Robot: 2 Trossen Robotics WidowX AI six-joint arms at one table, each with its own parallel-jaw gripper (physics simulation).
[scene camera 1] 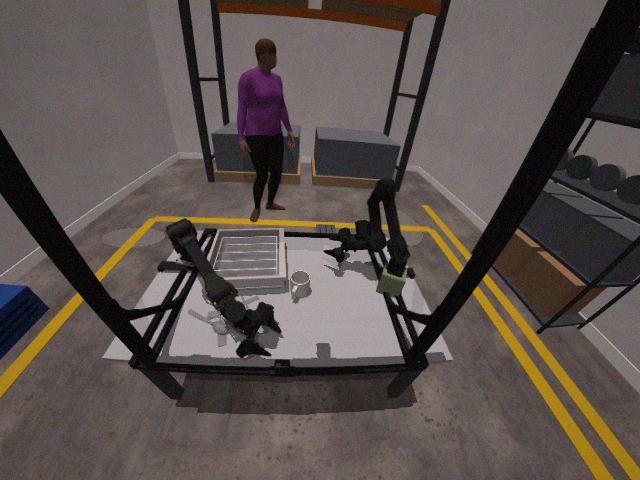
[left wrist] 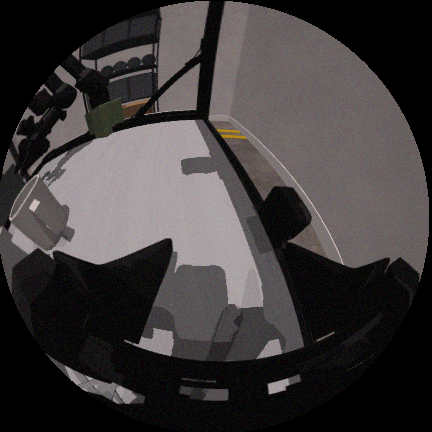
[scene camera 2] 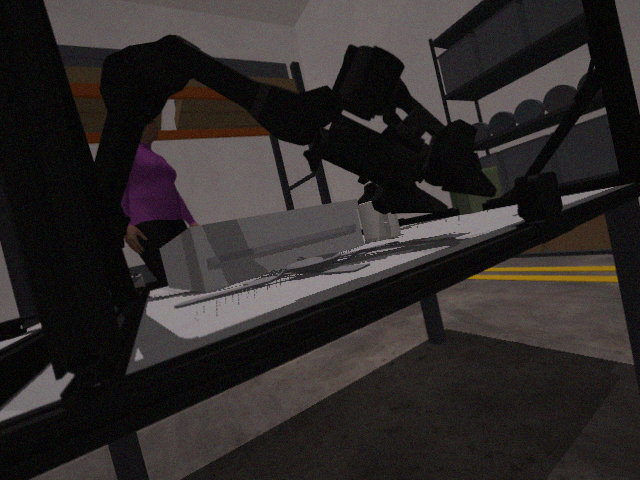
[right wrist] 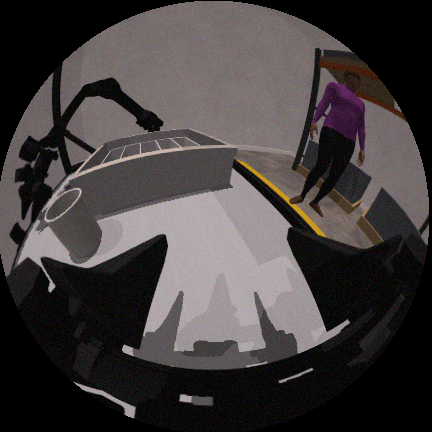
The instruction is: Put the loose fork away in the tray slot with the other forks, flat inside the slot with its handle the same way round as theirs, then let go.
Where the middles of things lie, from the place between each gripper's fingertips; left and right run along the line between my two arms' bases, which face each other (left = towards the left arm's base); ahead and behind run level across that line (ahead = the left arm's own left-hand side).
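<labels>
You'd find the white mug (scene camera 2: 376, 226) 50 mm below my right hand, 90 mm to the left of it and 240 mm behind it. The cutlery tray (scene camera 1: 259, 257) is 60 mm below that same right hand, 120 mm behind it and 360 mm to the left of it.
As for my left gripper, it's 10 mm below the white mug, 30 mm to the left of it and 260 mm short of it. Counting from my left hand, the cutlery tray is 10 mm below, 230 mm to the left and 380 mm ahead.
</labels>
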